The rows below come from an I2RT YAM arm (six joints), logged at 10 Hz.
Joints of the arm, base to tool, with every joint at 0 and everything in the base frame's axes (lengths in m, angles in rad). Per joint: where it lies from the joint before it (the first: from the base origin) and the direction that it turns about. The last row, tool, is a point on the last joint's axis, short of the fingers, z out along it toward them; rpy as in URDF.
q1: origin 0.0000 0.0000 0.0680 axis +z
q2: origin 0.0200 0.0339 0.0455 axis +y
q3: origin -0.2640 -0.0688 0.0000 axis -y
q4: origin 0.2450 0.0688 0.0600 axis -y
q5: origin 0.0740 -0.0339 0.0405 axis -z
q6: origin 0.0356 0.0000 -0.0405 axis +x
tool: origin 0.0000 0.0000 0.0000 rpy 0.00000 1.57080 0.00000
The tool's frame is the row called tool.
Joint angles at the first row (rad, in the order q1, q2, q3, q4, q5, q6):
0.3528, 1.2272, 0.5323, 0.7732, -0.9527, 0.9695
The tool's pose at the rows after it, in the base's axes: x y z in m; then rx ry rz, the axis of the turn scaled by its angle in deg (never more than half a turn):
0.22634 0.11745 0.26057 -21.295 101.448 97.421
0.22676 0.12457 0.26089 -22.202 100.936 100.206
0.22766 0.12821 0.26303 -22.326 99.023 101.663
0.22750 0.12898 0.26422 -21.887 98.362 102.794
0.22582 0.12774 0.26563 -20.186 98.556 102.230
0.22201 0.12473 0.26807 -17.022 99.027 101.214
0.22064 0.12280 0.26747 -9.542 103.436 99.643
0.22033 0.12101 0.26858 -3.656 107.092 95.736
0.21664 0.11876 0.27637 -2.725 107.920 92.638
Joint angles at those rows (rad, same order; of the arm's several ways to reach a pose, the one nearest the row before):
0.3650, 1.2302, 0.5399, 0.7747, -0.9480, 0.9695
0.3896, 1.2577, 0.5446, 0.8312, -0.9572, 1.0137
0.4019, 1.2792, 0.5461, 0.9034, -0.9496, 1.0537
0.4050, 1.2855, 0.5446, 0.9372, -0.9480, 1.0844
0.4050, 1.2671, 0.5415, 0.9144, -0.9251, 1.0861
0.4034, 1.2288, 0.5339, 0.8684, -0.8854, 1.0905
0.4049, 1.1874, 0.5429, 0.7296, -0.8165, 1.1014
0.4065, 1.1521, 0.5659, 0.5804, -0.7411, 1.0755
0.4080, 1.1092, 0.5905, 0.4776, -0.7042, 1.0355

